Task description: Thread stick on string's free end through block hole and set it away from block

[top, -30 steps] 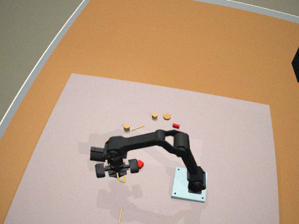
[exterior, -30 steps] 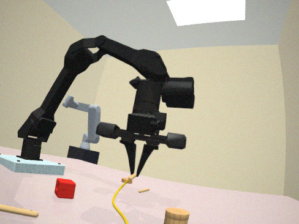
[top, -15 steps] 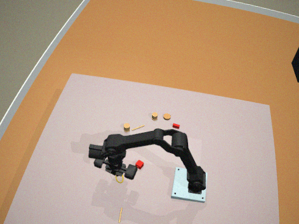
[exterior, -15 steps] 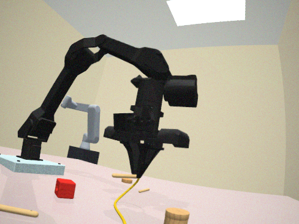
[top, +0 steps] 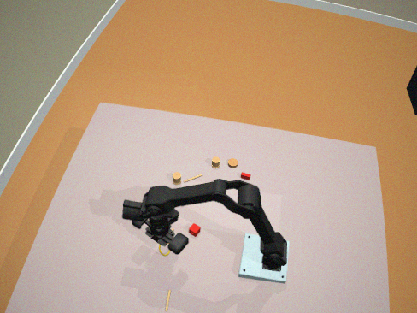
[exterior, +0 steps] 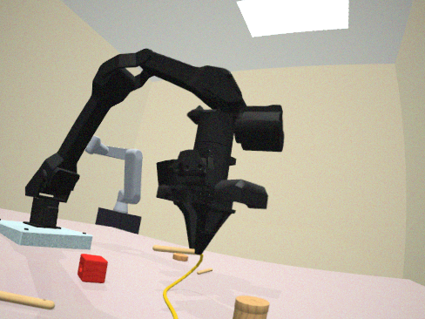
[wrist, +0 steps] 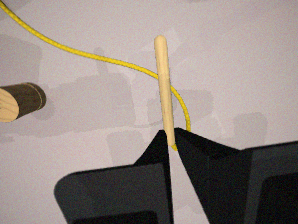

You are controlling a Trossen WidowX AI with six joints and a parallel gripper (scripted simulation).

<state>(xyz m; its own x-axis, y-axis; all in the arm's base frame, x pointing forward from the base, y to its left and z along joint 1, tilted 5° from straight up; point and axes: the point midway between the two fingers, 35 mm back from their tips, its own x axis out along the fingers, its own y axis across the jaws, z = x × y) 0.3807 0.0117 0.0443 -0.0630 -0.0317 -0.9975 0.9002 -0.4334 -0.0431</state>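
Now: gripper tip 100 mm to the left of the red block, 100 mm past it and 40 mm above it. Round my gripper tip: round button: 210 mm to the right, 70 mm ahead, 50 mm below.
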